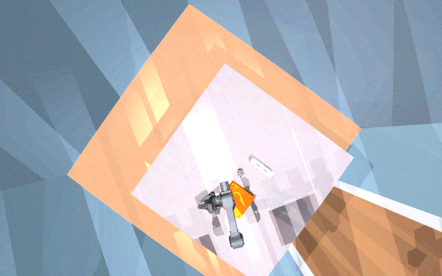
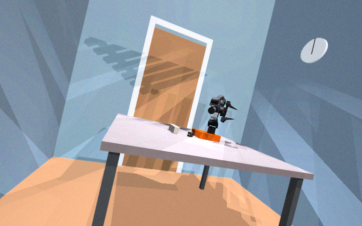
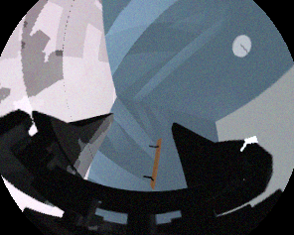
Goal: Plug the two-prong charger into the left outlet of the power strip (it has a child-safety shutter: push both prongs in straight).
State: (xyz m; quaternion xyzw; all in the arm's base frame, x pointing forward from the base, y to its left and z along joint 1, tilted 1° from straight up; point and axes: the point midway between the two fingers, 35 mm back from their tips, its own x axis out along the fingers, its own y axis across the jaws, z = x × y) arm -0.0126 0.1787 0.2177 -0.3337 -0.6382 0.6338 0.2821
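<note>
Now: the two-prong charger 270 mm ahead of my gripper tip, 200 mm to the right of it and 260 mm below it.
</note>
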